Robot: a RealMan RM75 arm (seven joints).
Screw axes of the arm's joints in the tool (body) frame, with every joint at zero. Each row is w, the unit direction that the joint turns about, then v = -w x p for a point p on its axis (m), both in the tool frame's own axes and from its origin. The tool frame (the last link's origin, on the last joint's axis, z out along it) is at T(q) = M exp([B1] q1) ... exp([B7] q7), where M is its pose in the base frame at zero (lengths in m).
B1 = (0, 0, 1, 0.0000, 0.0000, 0.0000)
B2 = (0, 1, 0, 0.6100, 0.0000, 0.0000)
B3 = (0, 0, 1, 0.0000, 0.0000, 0.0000)
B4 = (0, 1, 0, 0.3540, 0.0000, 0.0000)
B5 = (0, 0, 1, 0.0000, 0.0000, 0.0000)
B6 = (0, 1, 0, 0.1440, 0.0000, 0.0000)
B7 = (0, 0, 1, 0.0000, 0.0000, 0.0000)
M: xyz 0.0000 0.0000 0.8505 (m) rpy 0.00 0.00 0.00 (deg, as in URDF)
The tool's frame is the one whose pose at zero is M.
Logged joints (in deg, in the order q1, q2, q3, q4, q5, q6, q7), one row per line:
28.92 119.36 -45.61 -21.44 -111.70 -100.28 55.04
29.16 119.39 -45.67 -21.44 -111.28 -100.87 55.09
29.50 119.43 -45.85 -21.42 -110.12 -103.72 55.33
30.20 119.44 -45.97 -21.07 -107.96 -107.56 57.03
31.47 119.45 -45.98 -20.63 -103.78 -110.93 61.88
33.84 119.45 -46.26 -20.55 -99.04 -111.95 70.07
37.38 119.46 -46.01 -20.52 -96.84 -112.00 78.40
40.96 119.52 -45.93 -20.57 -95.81 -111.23 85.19
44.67 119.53 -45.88 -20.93 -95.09 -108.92 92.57
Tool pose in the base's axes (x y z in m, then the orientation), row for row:
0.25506 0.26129 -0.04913 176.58 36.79 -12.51
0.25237 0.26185 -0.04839 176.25 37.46 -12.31
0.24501 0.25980 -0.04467 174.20 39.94 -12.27
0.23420 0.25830 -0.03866 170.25 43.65 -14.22
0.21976 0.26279 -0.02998 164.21 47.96 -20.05
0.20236 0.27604 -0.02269 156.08 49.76 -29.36
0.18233 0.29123 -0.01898 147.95 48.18 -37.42
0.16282 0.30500 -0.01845 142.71 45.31 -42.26
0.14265 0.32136 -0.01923 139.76 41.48 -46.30
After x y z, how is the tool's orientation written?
As angles about the fixed x, y, z axes (roll, pitch, yaw), in degrees.
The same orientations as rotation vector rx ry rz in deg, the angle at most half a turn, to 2 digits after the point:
-169.23 16.85 56.77
-169.21 16.35 57.90
167.17 -14.86 -61.54
162.58 -14.66 -66.55
156.86 -17.86 -72.83
151.13 -24.12 -76.51
145.79 -29.38 -76.06
142.07 -33.10 -73.81
139.62 -38.07 -70.55

